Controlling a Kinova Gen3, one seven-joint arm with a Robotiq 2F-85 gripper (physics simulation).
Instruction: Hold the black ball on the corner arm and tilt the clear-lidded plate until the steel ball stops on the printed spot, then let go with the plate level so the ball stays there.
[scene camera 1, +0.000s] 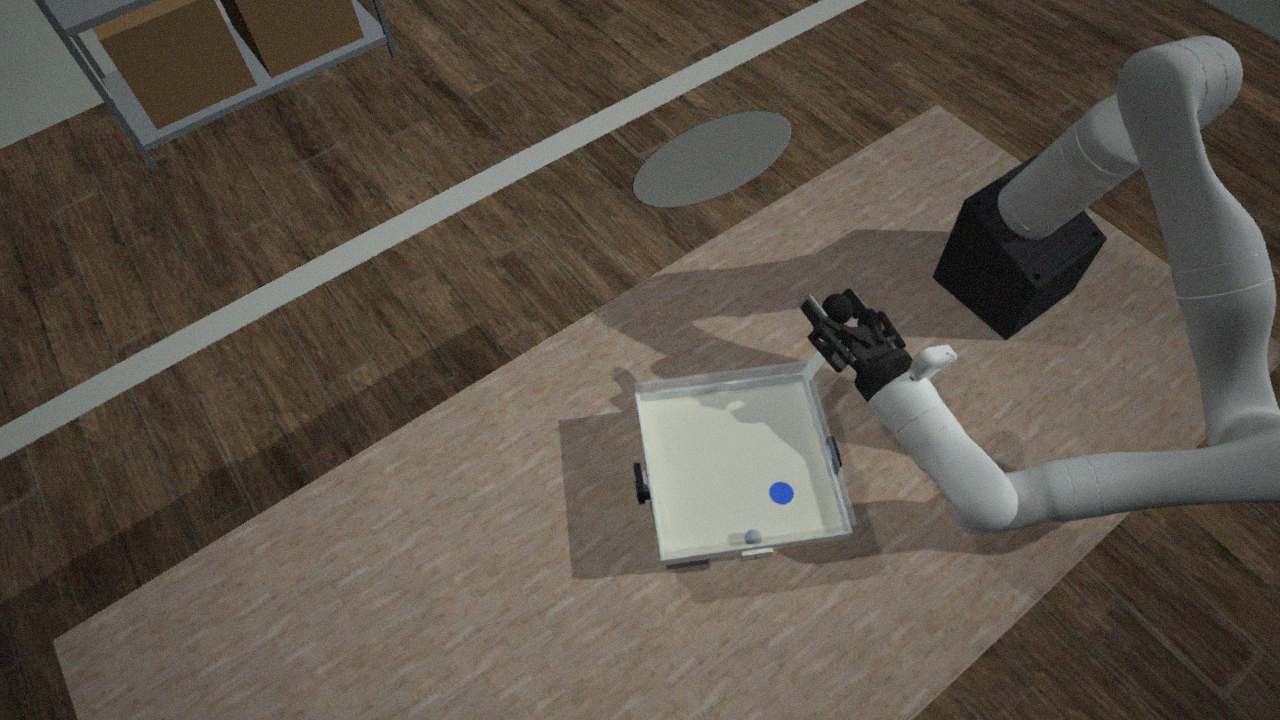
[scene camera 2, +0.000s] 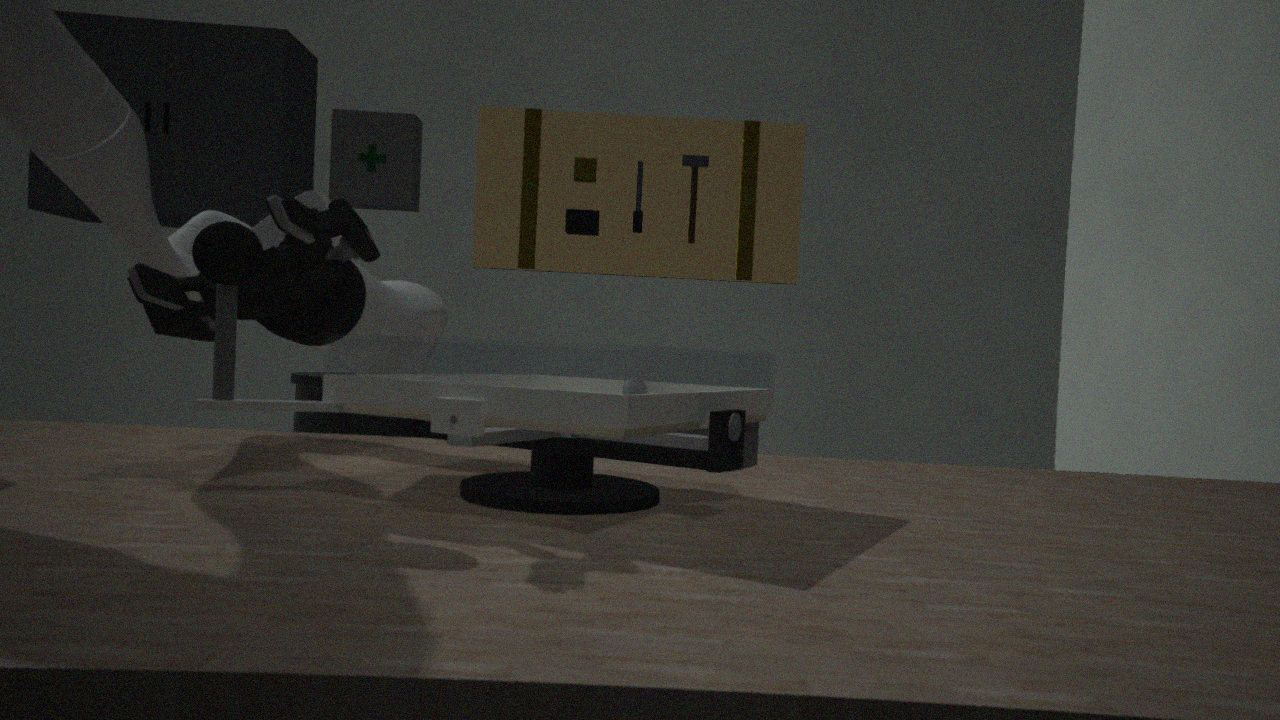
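The pale, clear-lidded plate (scene camera 1: 707, 447) (scene camera 2: 537, 402) stands on a black pivot foot (scene camera 2: 561, 492) on the table. A blue printed spot (scene camera 1: 781, 493) lies on it. The small grey steel ball (scene camera 1: 753, 536) (scene camera 2: 634, 385) is apart from the spot, close to the plate's wall at the bottom of the scene camera 1 view. The black ball (scene camera 1: 836, 308) (scene camera 2: 226, 253) tops a thin post (scene camera 2: 224, 344) on the corner arm (scene camera 2: 268, 405). My gripper (scene camera 1: 829, 301) is open, with its fingers spread on either side of the black ball. Whether they touch it, I cannot tell.
The wooden table (scene camera 1: 402, 573) (scene camera 2: 984, 573) carries my arm's black base block (scene camera 1: 1011, 259). A grey disc (scene camera 1: 713, 159) shows beyond the table's edge, and a shelf unit (scene camera 1: 210, 119) with brown boxes stands at the upper left. A tool board (scene camera 2: 662, 192) hangs on the wall.
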